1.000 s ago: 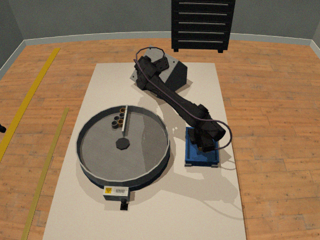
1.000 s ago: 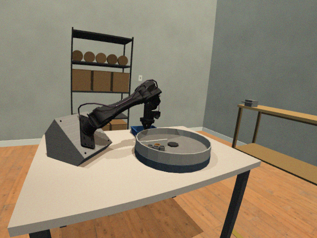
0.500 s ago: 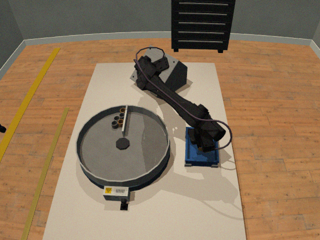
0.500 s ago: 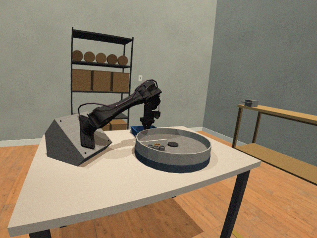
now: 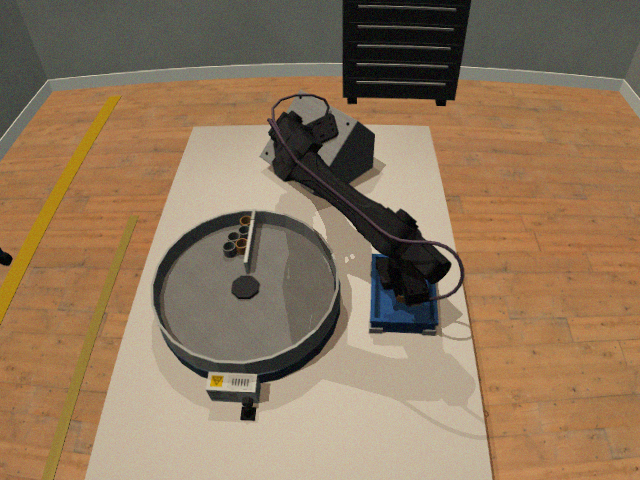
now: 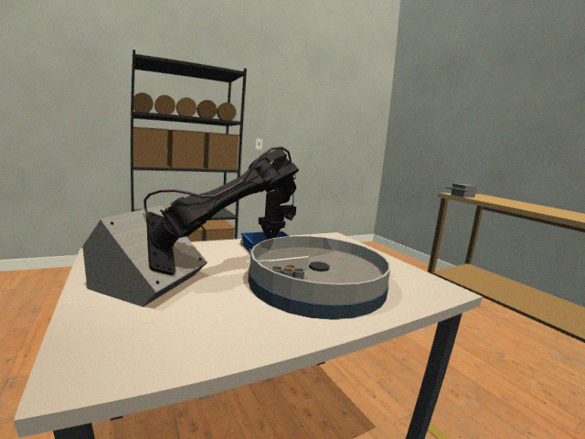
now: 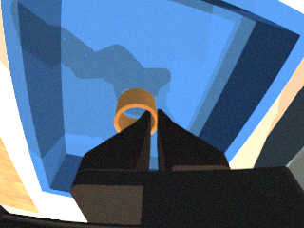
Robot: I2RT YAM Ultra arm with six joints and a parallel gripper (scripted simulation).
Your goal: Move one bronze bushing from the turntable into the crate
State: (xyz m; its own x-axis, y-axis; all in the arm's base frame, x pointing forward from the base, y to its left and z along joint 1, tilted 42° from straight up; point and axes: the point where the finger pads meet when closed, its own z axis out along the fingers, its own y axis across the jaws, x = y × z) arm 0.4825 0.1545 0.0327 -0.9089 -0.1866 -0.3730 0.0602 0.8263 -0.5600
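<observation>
Now: the blue crate 10 mm to the left of my hand and 10 mm below it. From my hand the other things lie so: grey turntable: 80 mm behind, 330 mm to the right, 20 mm above.
</observation>
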